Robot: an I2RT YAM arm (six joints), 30 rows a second.
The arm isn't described. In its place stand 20 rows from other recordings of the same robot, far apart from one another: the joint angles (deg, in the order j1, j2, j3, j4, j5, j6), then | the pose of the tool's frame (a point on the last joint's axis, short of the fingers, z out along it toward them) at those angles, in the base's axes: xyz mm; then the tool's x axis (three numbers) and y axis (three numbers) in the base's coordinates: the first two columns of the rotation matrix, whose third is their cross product.
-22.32 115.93 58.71 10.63 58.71 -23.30 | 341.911 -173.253 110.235 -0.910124 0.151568 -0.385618 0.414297 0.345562 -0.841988
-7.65 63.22 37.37 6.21 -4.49 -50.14 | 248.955 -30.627 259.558 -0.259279 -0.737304 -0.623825 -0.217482 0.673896 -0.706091
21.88 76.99 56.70 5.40 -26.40 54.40 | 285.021 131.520 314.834 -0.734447 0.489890 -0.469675 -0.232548 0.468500 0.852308
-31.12 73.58 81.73 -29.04 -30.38 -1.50 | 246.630 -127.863 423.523 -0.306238 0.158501 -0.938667 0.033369 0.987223 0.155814
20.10 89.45 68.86 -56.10 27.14 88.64 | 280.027 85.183 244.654 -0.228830 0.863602 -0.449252 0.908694 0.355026 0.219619
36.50 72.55 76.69 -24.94 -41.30 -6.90 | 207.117 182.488 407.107 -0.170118 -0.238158 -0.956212 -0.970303 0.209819 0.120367
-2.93 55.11 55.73 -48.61 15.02 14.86 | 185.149 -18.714 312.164 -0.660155 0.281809 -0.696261 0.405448 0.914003 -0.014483
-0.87 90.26 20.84 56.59 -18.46 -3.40 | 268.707 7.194 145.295 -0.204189 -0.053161 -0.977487 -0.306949 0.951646 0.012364
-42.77 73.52 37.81 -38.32 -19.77 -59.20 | 161.338 -132.840 169.021 -0.851599 -0.313379 -0.420206 -0.313983 0.946858 -0.069817
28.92 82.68 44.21 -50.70 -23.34 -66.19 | 183.166 117.311 163.235 0.057497 -0.927937 -0.368277 -0.981994 -0.119058 0.146673
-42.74 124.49 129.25 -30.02 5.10 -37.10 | 370.699 -346.859 364.511 -0.693344 -0.177369 -0.698438 0.397200 0.714636 -0.575785
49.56 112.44 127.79 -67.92 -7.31 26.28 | 260.934 313.147 393.423 -0.818301 -0.283106 -0.500235 -0.493791 0.791698 0.359701
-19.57 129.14 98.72 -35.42 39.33 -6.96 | 435.152 -178.640 153.307 -0.914377 0.225578 -0.336197 0.395623 0.674240 -0.623605
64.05 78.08 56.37 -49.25 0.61 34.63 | 110.193 225.565 233.324 -0.850451 -0.448969 -0.274152 -0.503520 0.845637 0.177106
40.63 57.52 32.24 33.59 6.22 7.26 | 179.820 149.206 301.645 0.037285 0.197524 -0.979589 -0.575298 0.805773 0.140579
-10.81 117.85 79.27 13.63 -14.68 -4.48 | 463.930 -79.398 195.302 -0.409618 0.001287 -0.912256 -0.076492 0.996429 0.035751
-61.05 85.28 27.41 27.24 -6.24 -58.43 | 135.780 -237.464 145.308 -0.831663 -0.246285 -0.497676 0.221585 0.674608 -0.704133
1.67 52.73 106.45 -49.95 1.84 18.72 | 66.083 0.783 563.801 0.063177 0.322756 -0.944371 -0.018349 0.946477 0.322249
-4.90 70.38 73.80 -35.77 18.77 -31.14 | 261.386 -33.905 379.050 -0.638193 -0.436712 -0.634028 0.025331 0.811188 -0.584236
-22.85 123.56 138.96 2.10 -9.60 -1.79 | 454.094 -184.907 489.208 0.269591 -0.147024 -0.951685 0.244854 0.966261 -0.079914
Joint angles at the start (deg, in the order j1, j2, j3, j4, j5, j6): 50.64, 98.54, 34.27, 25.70, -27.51, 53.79
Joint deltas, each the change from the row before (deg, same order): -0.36, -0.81, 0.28, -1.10, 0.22, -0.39; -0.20, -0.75, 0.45, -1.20, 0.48, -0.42; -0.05, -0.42, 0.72, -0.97, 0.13, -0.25; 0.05, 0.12, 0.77, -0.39, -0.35, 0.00; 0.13, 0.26, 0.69, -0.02, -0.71, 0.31; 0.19, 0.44, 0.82, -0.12, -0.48, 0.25; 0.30, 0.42, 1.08, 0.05, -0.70, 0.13; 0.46, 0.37, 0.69, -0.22, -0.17, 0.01; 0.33, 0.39, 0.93, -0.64, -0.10, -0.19; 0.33, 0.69, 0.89, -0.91, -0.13, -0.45; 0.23, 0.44, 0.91, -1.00, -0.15, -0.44; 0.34, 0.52, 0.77, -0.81, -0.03, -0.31; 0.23, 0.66, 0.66, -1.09, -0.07, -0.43
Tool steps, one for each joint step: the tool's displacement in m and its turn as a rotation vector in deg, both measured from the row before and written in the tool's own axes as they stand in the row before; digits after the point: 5 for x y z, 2 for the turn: -0.00234, 0.00183, -0.00282, 0.22, -0.46, -0.19; -0.00232, 0.00256, -0.00224, 0.34, -0.54, -0.31; -0.00251, 0.00344, -0.00087, -0.03, -0.23, -0.30; -0.00212, 0.00290, 0.00090, -0.41, 0.18, -0.15; -0.00156, 0.00287, 0.00144, -0.75, 0.45, 0.05; -0.00163, 0.00269, 0.00219, -0.52, 0.40, 0.03; -0.00227, 0.00466, 0.00254, -0.99, 0.43, -0.37; -0.00009, 0.00281, 0.00262, -0.28, 0.46, -0.28; -0.00111, 0.00286, 0.00250, -0.07, 0.40, -0.31; -0.00032, 0.00100, 0.00339, 0.34, 0.75, -0.28; -0.00097, 0.00177, 0.00235, 0.22, 0.59, -0.30; -0.00014, 0.00132, 0.00282, 0.29, 0.60, -0.22; 0.00032, -0.00053, 0.00293, 0.65, 0.83, -0.02
